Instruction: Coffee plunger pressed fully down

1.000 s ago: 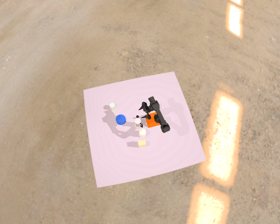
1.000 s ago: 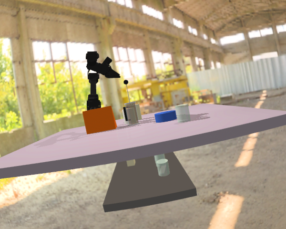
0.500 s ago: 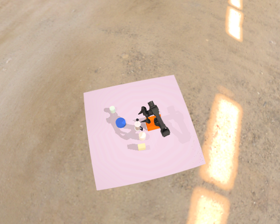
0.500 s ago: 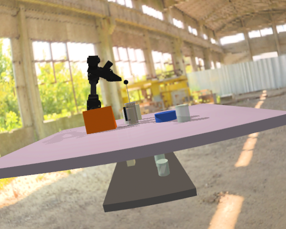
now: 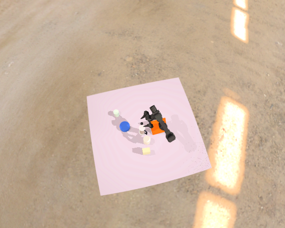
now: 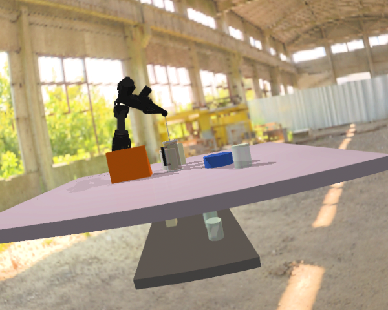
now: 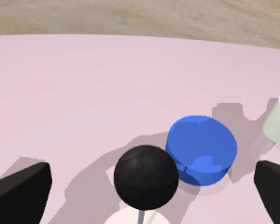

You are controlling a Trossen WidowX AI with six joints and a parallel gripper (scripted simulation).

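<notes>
Right now my gripper tip is 140 mm above the coffee press, 20 mm to the right of it and 10 mm past it. Also, from my gripper tip: blue disc 240 mm below, 200 mm ahead, 80 mm to the right; then white cylinder 220 mm below, 130 mm to the left, 40 mm behind.
</notes>
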